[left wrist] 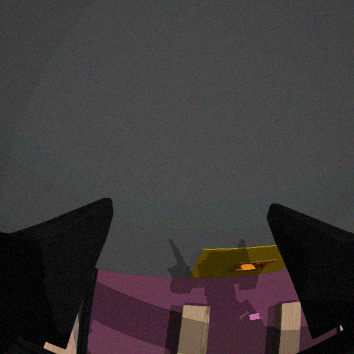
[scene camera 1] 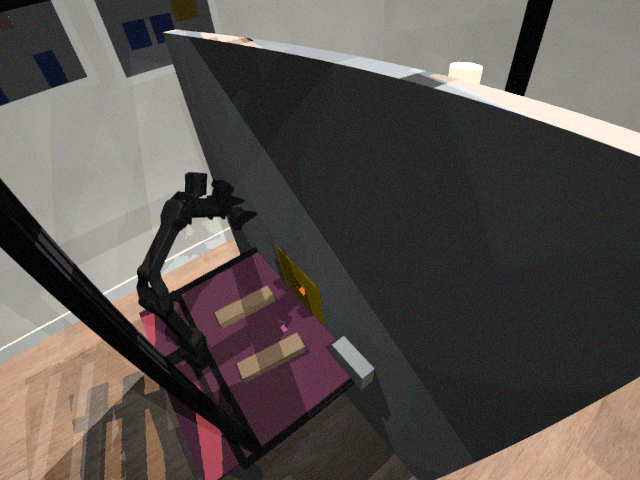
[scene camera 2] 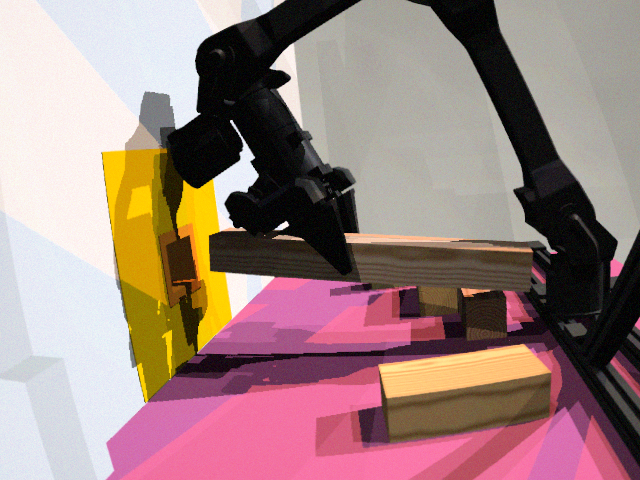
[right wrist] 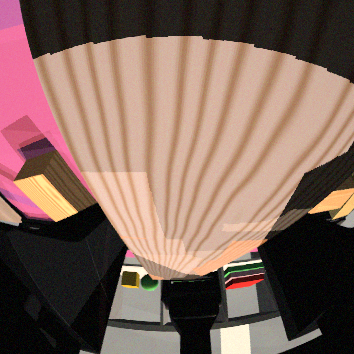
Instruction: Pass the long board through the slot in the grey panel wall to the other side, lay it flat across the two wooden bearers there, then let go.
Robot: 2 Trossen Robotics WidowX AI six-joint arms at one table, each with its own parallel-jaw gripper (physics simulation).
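Pixels of known places: left gripper, fingertip midpoint: (left wrist: 194,210) (scene camera 1: 250,207); right gripper, fingertip midpoint: (scene camera 2: 354,266); left arm's base, link origin: (scene camera 1: 201,361); right arm's base, link origin: (scene camera 2: 580,308).
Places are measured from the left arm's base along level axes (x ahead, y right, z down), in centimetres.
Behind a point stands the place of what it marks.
The long board (scene camera 2: 439,263) {x 75.8, y 4.7, z -7.4 cm} (right wrist: 190,125) hangs above the pink table, nearly level, its right end slightly lower in scene camera 2. My right gripper (scene camera 2: 351,250) {x 67.1, y 1.1, z -7.0 cm} is shut on it, nearer its wall-side end. That end is beside the yellow panel (scene camera 2: 144,330) {x 48.3, y 12.8, z -4.6 cm} (scene camera 1: 310,294) {x 43.3, y 8.8, z -11.9 cm} and outside the orange-framed slot (scene camera 2: 177,236) {x 48.5, y 2.2, z -11.8 cm} (left wrist: 247,267) {x 43.4, y 2.1, z -6.3 cm}. My left gripper (scene camera 1: 249,206) {x 39.0, y -14.7, z -39.5 cm} (left wrist: 194,210) {x 39.0, y -14.7, z -39.5 cm} is open and empty, high near the grey wall (scene camera 1: 413,232) {x 43.3, y 45.1, z -67.0 cm} (left wrist: 190,125) {x 43.2, y -14.9, z -41.9 cm}. Below it, two wooden bearers, one (scene camera 1: 244,305) {x 23.5, y -9.9, z -1.9 cm} (left wrist: 194,327) {x 29.9, y -10.0, z -1.9 cm} and another (scene camera 1: 271,356) {x 21.1, y 14.9, z -1.9 cm} (left wrist: 290,325) {x 26.3, y 15.0, z -1.9 cm}, lie roughly parallel, apart from each other.
On the right arm's side, one wooden block (scene camera 2: 465,392) {x 76.7, y 20.9, z -1.4 cm} lies in front of the board, and two more blocks, one (scene camera 2: 483,315) {x 80.2, y 1.5, z -0.8 cm} and another (scene camera 2: 438,300) {x 75.8, y -8.3, z 0.0 cm}, stand below and behind it. A grey block (scene camera 1: 354,361) {x 40.1, y 35.9, z -8.1 cm} sticks out at the wall near the table corner in scene camera 1.
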